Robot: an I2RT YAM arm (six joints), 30 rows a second.
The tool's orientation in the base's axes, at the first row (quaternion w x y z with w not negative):
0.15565, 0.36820, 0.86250, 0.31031
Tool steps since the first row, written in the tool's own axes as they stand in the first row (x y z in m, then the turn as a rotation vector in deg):
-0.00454, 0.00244, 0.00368, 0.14, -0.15, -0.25
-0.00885, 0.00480, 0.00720, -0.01, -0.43, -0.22
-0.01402, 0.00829, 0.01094, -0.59, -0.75, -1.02
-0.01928, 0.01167, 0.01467, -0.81, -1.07, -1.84
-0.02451, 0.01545, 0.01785, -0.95, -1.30, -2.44
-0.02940, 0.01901, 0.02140, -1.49, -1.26, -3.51
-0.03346, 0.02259, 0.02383, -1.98, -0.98, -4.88
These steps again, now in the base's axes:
0.00623, -0.00047, -0.00103, -0.30, -0.08, 0.09
0.01219, -0.00087, -0.00199, -0.33, -0.33, -0.11
0.01944, -0.00121, -0.00235, -0.51, -1.26, 0.31
0.02669, -0.00168, -0.00278, -0.94, -1.94, 0.73
0.03387, -0.00214, -0.00253, -1.27, -2.42, 1.04
0.04088, -0.00232, -0.00271, -1.41, -3.24, 1.90
0.04678, -0.00235, -0.00207, -1.61, -4.03, 3.15

